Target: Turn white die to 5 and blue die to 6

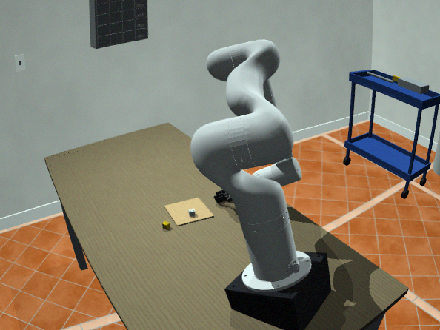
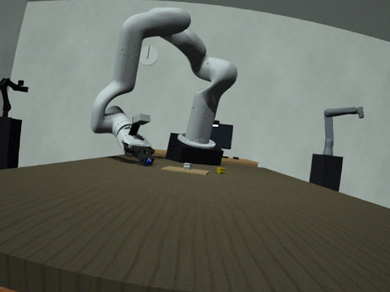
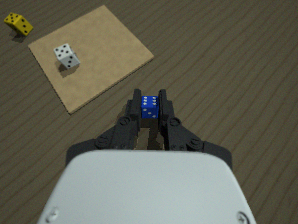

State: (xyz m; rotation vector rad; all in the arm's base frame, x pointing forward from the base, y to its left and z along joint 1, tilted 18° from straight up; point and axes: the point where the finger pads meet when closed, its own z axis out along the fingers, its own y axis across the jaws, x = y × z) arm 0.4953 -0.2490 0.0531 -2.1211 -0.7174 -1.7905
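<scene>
My hand is 10 mm short of the blue die and 10 mm above it. From my hand the other things lie so: white die (140 mm to the left, 10 mm below); then tan mat (130 mm to the left, 30 mm ahead, 20 mm below); then yellow die (260 mm to the left, 10 mm below).
</scene>
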